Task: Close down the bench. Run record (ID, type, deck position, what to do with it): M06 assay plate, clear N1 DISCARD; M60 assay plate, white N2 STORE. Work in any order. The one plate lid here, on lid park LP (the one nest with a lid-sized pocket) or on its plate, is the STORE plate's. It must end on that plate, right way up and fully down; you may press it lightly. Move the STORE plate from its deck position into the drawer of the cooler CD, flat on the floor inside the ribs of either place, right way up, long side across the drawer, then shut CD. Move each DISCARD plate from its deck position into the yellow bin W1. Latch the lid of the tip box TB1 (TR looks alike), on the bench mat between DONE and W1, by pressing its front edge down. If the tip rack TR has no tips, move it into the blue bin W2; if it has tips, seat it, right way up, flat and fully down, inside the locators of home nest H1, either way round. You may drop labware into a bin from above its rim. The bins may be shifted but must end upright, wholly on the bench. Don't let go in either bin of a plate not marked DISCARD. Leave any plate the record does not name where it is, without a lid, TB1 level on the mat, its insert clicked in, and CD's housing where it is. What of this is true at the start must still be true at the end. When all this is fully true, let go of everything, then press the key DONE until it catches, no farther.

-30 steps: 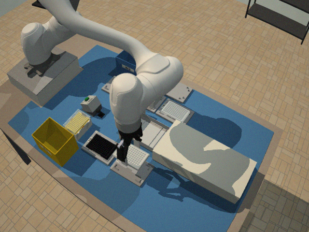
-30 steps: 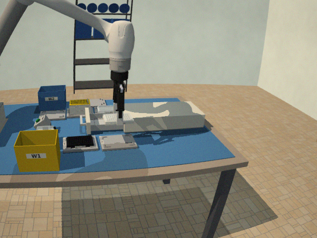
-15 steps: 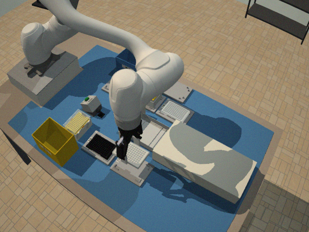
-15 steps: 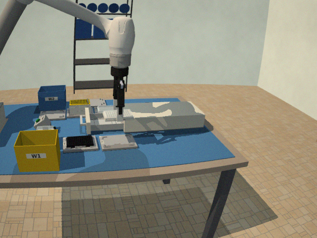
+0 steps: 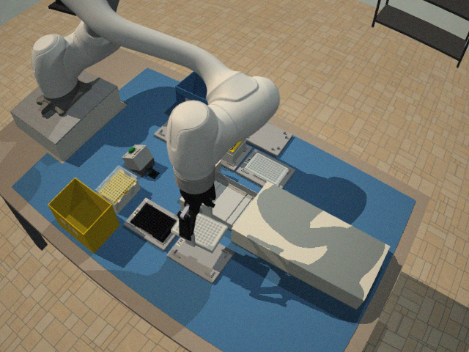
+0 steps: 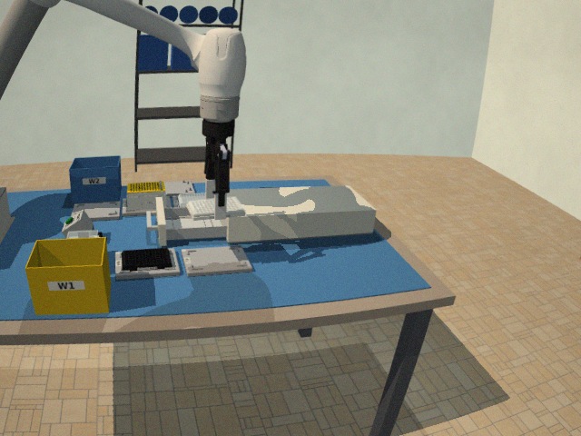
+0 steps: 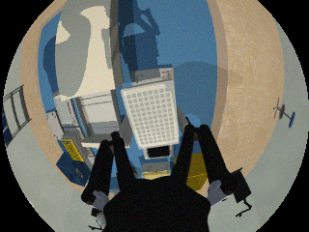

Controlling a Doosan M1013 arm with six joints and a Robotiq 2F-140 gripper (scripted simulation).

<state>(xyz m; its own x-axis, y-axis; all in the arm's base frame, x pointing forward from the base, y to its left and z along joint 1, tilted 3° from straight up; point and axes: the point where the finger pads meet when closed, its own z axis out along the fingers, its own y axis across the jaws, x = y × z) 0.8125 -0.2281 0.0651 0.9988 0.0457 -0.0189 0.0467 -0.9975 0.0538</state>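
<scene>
The drawer is 190 mm to the left of my hand and 140 mm below it. From my hand the other things lie so: cooler CD: 180 mm to the left, 130 mm below, 130 mm ahead; black plate: 180 mm behind, 150 mm below, 10 mm to the left; nest N2: 160 mm below, 10 mm to the right.
</scene>
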